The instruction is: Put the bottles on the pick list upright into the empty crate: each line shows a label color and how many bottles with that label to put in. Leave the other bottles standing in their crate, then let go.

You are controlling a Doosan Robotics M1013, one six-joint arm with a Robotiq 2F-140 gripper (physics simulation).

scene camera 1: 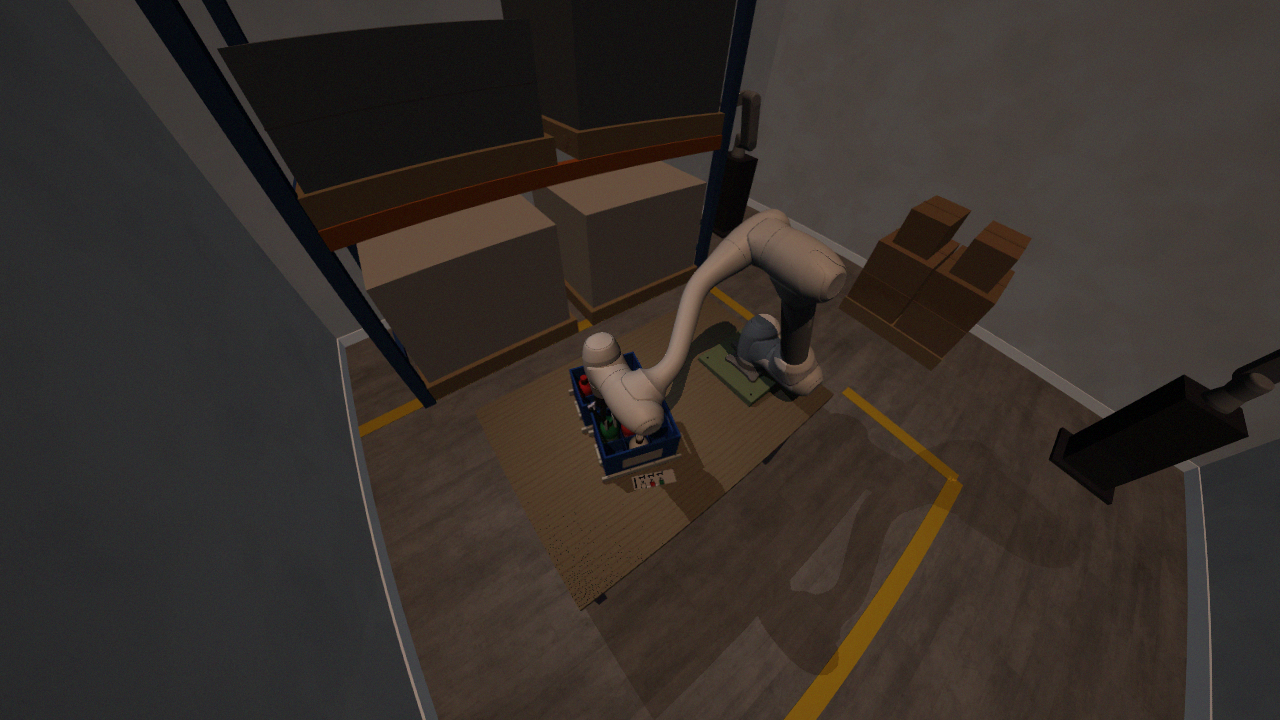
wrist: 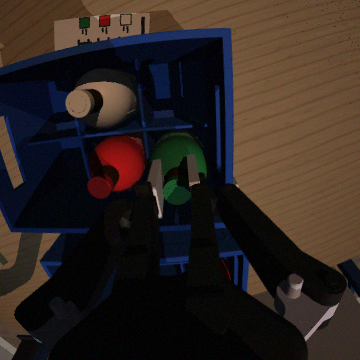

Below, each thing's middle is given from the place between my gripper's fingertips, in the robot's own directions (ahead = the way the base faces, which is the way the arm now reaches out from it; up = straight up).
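The green bottle [wrist: 172,146] is 50 mm below my hand, and 10 mm to the right of it as well.
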